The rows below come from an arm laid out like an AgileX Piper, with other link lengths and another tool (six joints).
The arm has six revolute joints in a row. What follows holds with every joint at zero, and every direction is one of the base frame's. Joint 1 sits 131.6 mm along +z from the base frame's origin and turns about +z. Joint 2 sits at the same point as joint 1 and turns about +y. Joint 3 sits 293.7 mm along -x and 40.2 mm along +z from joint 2 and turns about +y. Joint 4 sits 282.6 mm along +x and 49.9 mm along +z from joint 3 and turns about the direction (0.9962, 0, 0.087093). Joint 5 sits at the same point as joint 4 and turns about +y. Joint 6 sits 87.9 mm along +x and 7.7 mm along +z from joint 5 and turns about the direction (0.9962, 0, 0.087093). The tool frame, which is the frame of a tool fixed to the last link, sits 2 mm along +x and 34 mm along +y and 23.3 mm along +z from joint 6; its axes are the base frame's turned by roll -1.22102, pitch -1.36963 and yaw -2.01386 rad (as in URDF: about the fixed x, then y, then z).
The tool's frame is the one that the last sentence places.
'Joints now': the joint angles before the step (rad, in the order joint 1, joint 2, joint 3, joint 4, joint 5, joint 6). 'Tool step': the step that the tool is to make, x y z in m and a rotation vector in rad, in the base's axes. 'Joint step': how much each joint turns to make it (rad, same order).
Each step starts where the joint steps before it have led.
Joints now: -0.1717 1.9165 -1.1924 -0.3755 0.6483 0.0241
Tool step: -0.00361 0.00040 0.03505 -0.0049 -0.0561 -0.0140
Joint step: 0.0000 -0.0791 -0.0100 0.0162 0.0340 -0.0057
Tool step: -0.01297 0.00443 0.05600 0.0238 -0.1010 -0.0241
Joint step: 0.0000 -0.1334 -0.0069 0.0613 0.0433 -0.0184
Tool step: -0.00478 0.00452 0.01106 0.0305 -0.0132 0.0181
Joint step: 0.0000 -0.0285 0.0001 0.0602 0.0122 -0.0502
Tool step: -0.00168 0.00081 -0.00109 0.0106 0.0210 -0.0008
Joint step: 0.0000 0.0000 0.0000 0.0141 0.0215 -0.0101
